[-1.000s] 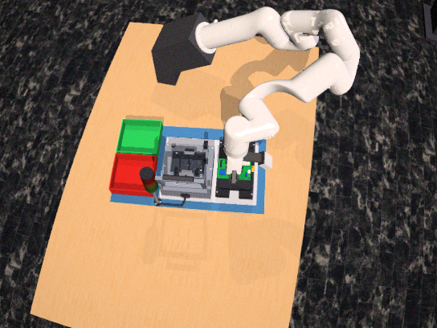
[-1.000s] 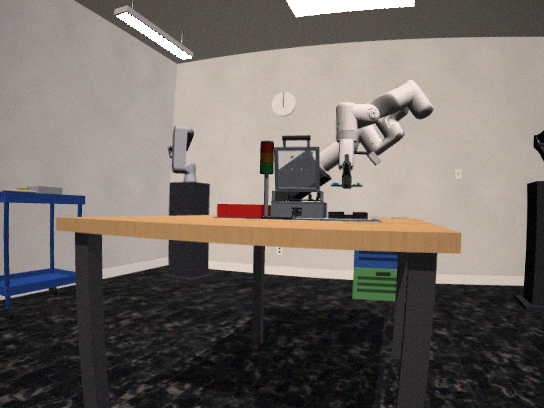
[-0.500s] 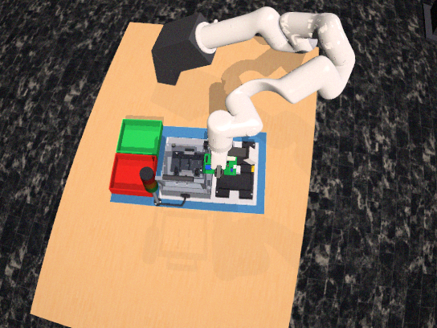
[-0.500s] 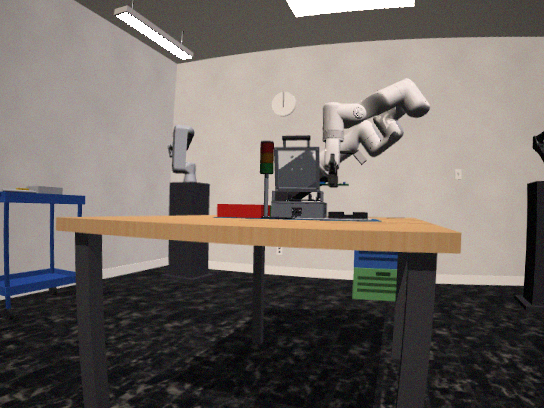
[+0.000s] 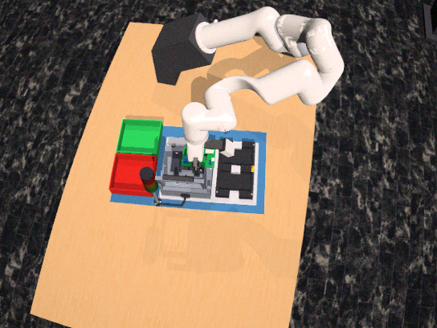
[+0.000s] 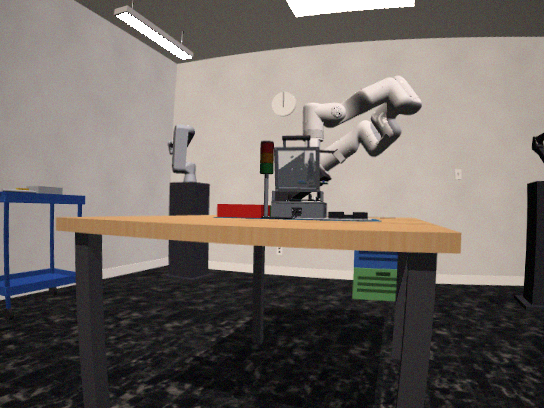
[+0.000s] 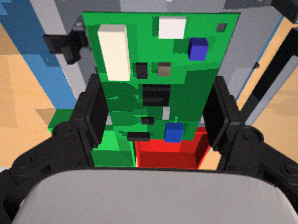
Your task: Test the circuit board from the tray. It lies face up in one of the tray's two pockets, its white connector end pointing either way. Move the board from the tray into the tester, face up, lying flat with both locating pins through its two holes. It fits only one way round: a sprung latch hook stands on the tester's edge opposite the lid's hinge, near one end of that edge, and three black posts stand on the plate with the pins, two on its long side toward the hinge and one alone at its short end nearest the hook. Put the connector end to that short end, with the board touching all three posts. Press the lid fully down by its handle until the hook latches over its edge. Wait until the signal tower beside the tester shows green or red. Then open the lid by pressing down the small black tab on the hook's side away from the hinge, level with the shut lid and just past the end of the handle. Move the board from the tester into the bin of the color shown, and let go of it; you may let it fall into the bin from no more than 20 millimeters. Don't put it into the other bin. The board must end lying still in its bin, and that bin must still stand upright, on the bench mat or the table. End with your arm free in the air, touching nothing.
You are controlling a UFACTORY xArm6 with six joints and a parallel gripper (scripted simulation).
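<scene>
Right now the tester plate is 10 mm ahead of my hand, 30 mm to the right of it and 60 mm below it. Round my hand: tester lid 120 mm ahead, 20 mm to the right, 50 mm above; black tab 70 mm behind, 50 mm below; red bin 90 mm ahead, 230 mm to the right, 120 mm below.
</scene>
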